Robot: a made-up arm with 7 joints.
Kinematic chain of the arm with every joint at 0, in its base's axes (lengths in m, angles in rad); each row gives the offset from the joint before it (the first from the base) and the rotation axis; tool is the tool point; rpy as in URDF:
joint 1: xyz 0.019 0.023 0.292 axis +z
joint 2: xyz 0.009 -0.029 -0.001 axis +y
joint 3: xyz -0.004 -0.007 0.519 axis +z
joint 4: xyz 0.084 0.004 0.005 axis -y
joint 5: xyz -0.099 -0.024 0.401 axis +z
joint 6: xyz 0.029 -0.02 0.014 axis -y
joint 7: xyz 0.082 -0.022 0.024 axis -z
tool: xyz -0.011 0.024 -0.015 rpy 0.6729 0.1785 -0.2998
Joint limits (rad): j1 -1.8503..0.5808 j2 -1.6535..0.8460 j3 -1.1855..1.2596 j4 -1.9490..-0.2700 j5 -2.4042..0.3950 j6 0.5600..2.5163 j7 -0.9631..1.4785
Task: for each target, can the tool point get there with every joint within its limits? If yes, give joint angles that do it. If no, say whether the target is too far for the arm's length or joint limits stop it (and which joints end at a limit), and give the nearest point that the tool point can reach.
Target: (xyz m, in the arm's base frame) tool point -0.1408 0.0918 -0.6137
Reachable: no: joint limits stop it (at a limit: joint 1, joint 2, joint 4, joint 6, joint 7) | nearest point -0.2809 -0.5081 0.1304 | short by 0.966 m
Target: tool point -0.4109 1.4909 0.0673
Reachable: no: too far | nearest point -0.2792 1.0410 0.1905 | short by 0.485 m
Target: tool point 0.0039 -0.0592 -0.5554
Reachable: no: joint limits stop it (at a limit: joint 2, joint 4, joint 6, joint 7) | nearest point -0.0894 -0.5672 0.1228 | short by 0.852 m
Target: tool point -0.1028 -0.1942 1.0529
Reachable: yes | joints 0.1239 -1.0222 -0.1737 -1.8088 -1.8282 1.2071 0.3210
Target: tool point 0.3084 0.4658 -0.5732
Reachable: no: joint limits stop it (at a limit: joint 1, joint 2, joint 4, joint 7) | nearest point 0.4876 0.4538 0.1192 | short by 0.715 m
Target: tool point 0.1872 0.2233 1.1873
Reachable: yes | joints 0.1842 -0.2878 0.5746 -1.1965 -1.3556 1.1274 -0.5488
